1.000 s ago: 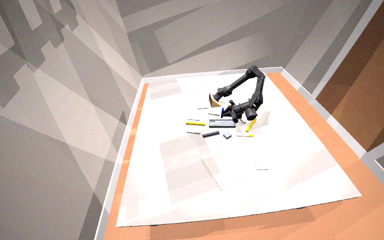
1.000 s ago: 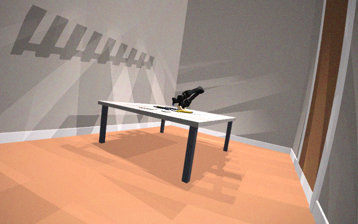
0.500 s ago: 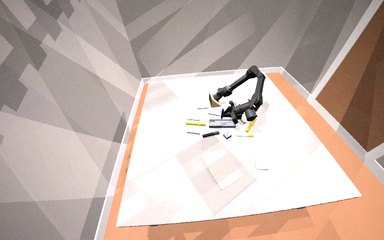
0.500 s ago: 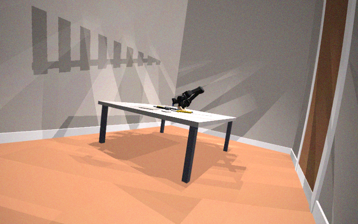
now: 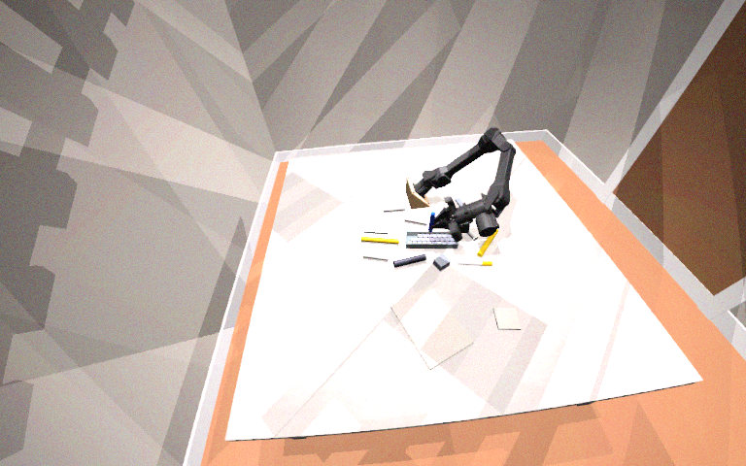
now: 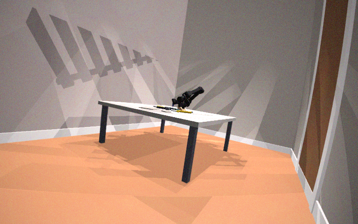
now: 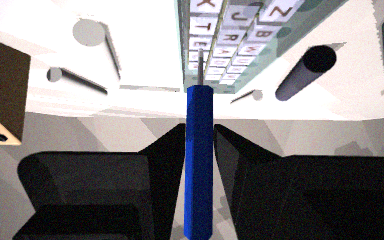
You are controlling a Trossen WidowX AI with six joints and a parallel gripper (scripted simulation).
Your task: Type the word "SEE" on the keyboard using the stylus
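My gripper tip is 13 cm short of the grey block, 6 cm above it and 2 cm to the right of it. The rest, counted from my gripper tip: dark marker 11 cm ahead, 10 cm to the right, 6 cm below; then stylus 1 cm below; then paper sheet 35 cm ahead, 7 cm to the right, 7 cm below.
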